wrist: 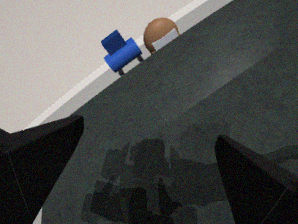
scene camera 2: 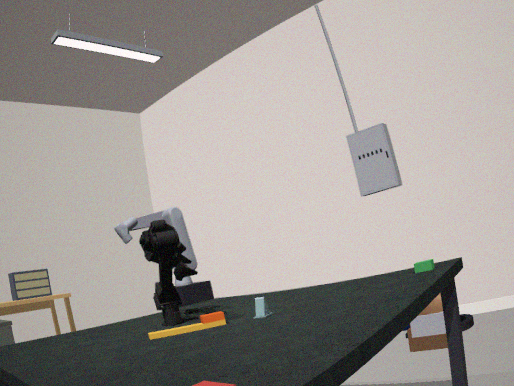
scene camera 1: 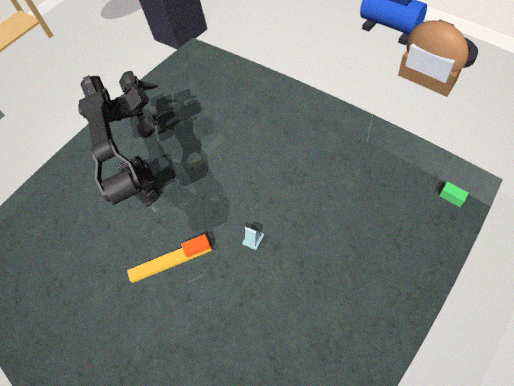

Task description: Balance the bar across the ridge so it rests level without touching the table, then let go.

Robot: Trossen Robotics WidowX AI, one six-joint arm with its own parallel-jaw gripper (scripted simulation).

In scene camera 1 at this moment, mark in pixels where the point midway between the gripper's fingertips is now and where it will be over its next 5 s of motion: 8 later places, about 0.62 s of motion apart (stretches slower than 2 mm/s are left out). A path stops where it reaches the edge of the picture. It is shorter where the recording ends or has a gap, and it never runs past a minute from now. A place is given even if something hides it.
My gripper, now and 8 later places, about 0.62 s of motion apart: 162, 98; 174, 102; 187, 109; 198, 119; 206, 132; 211, 148; 213, 164; 210, 181; 203, 199
